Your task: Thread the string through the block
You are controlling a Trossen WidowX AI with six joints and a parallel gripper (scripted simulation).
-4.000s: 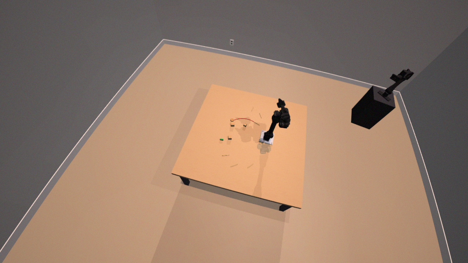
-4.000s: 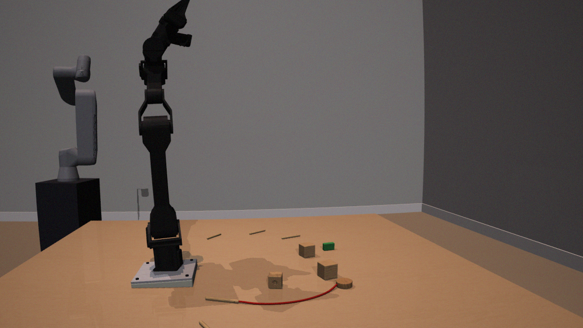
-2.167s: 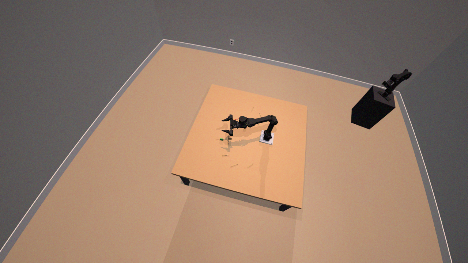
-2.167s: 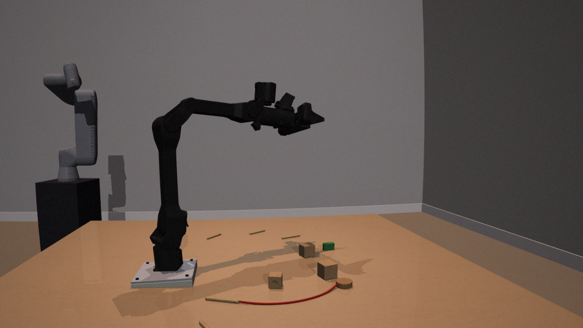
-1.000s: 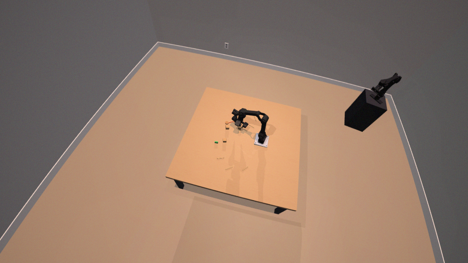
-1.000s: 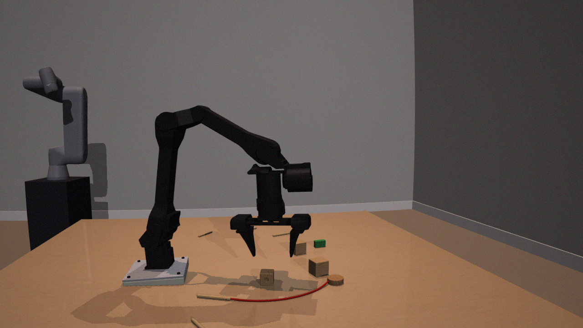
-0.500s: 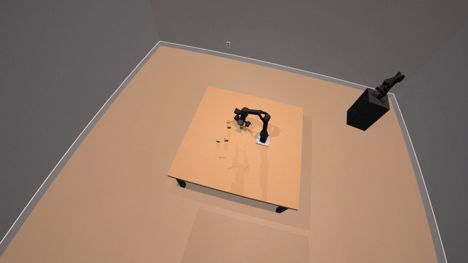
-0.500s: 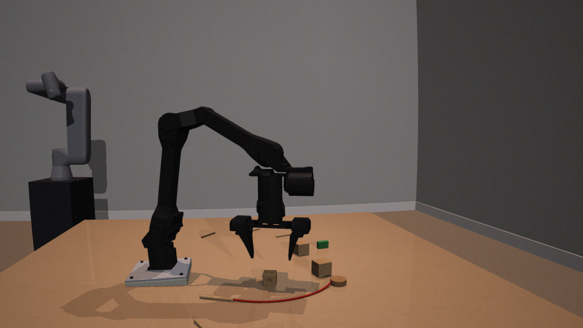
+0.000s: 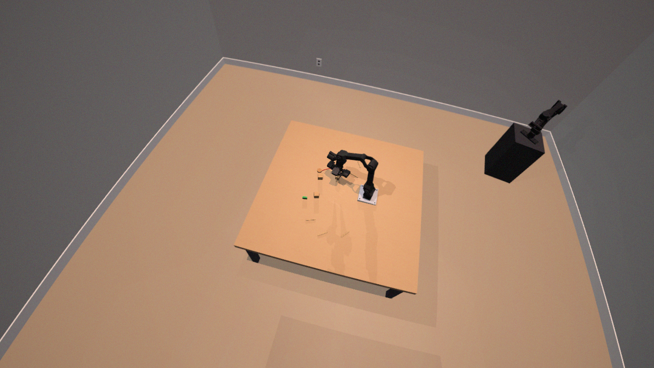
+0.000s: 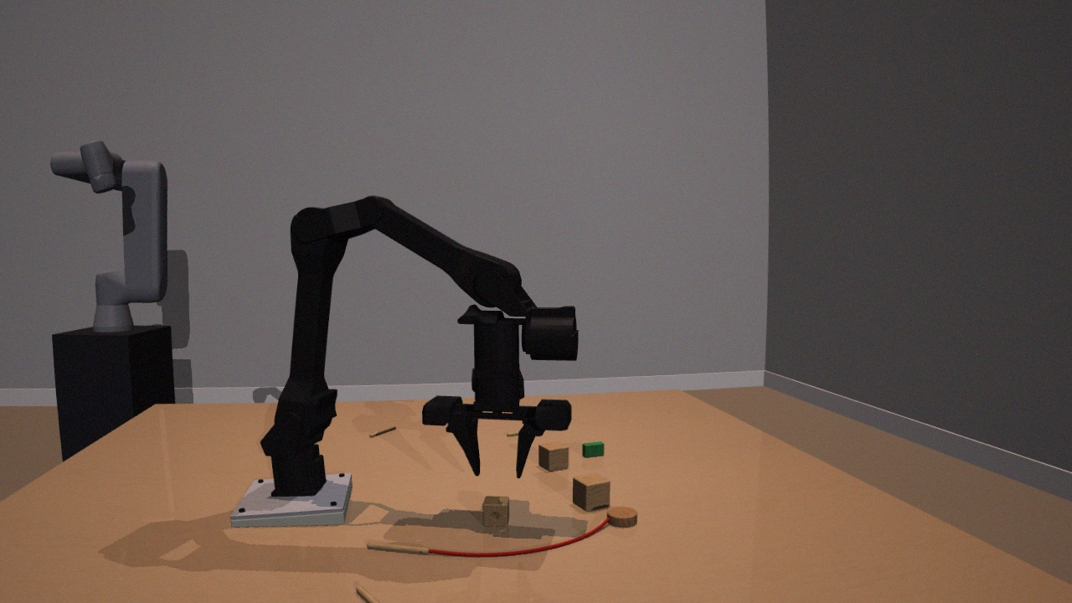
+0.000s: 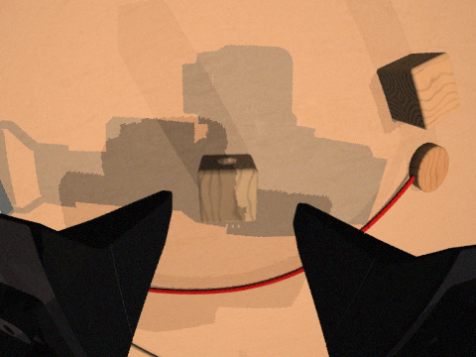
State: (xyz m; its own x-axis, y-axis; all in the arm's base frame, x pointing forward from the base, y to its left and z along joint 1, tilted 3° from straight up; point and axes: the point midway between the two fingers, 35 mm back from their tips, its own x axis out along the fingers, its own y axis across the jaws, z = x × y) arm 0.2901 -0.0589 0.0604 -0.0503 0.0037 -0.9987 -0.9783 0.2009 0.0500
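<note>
My gripper tip is 100 mm to the left of the thin wooden stick, 100 mm past it and 60 mm above it. The rest, counted from my gripper tip: round wooden button (160 mm ahead, 50 mm below, 20 mm to the right); then small green block (280 mm to the left, 160 mm ahead, 50 mm below).
</note>
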